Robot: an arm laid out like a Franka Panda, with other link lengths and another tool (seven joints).
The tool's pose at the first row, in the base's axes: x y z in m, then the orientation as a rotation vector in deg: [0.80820 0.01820 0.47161 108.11 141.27 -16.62]
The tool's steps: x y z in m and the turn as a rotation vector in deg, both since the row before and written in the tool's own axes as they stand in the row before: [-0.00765 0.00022 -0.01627 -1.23 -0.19 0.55]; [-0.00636 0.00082 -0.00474 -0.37 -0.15 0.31]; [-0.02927 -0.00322 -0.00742 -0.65 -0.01 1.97]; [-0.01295 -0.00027 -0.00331 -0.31 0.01 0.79]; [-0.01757 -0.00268 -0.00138 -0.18 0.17 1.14]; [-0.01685 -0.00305 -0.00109 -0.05 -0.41 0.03]
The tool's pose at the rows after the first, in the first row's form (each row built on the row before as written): [0.81199 0.01357 0.48857 108.17 140.19 -15.19]; [0.81477 0.00844 0.49401 108.30 139.66 -14.84]; [0.81957 -0.01917 0.50571 110.32 137.43 -13.94]; [0.82234 -0.03120 0.51084 111.10 136.52 -13.51]; [0.82342 -0.04852 0.51493 112.42 135.39 -13.07]; [0.82363 -0.06528 0.51862 112.19 135.09 -13.39]
